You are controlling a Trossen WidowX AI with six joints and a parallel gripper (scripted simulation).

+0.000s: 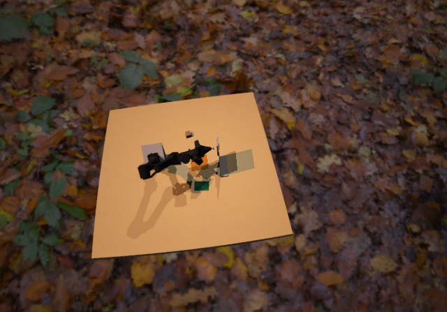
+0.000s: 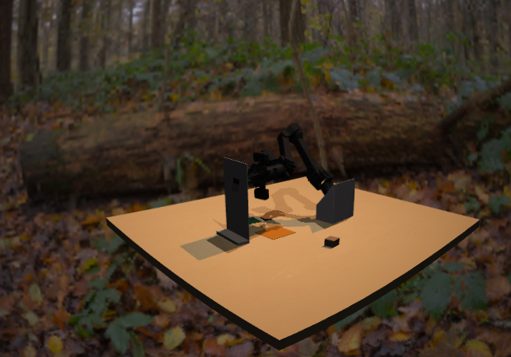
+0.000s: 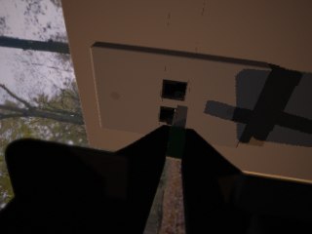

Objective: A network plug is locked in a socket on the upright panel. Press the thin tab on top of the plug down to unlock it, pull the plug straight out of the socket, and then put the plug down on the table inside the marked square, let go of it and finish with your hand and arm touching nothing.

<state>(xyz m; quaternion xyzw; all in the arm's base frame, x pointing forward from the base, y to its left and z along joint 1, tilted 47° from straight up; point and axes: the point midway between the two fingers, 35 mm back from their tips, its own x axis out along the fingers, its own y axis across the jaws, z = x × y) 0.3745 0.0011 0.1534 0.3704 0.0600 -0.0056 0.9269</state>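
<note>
The marked square lies 23 cm below my gripper tip, 9 cm behind it and 6 cm to the left of it. The rest, counted from my gripper tip: upright panel 9 cm below, 5 cm ahead, 1 cm to the right; then network plug 1 cm ahead; then green flat piece 23 cm below, 14 cm to the right, 11 cm behind.
</note>
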